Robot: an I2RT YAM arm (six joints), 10 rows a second.
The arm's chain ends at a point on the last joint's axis. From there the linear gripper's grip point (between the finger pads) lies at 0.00 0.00 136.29 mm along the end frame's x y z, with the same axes.
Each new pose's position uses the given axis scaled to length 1; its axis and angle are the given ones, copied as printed.
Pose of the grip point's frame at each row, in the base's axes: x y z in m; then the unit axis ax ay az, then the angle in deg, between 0 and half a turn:
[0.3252 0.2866 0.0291 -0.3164 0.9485 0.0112 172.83]
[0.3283 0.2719 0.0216 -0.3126 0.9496 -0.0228 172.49]
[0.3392 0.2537 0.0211 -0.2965 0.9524 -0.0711 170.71]
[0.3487 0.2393 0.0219 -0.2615 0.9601 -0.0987 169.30]
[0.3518 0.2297 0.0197 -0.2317 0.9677 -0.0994 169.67]
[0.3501 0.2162 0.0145 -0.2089 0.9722 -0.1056 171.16]
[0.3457 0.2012 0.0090 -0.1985 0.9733 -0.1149 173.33]
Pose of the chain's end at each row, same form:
[0.3100 0.2783 0.1643 -0.3164 0.9485 0.0112 172.83]
[0.3095 0.2722 0.1566 -0.3126 0.9496 -0.0228 172.49]
[0.3125 0.2655 0.1542 -0.2965 0.9524 -0.0711 170.71]
[0.3174 0.2583 0.1532 -0.2615 0.9601 -0.0987 169.30]
[0.3219 0.2500 0.1511 -0.2317 0.9677 -0.0994 169.67]
[0.3238 0.2396 0.1461 -0.2089 0.9722 -0.1056 171.16]
[0.3241 0.2284 0.1408 -0.1985 0.9733 -0.1149 173.33]

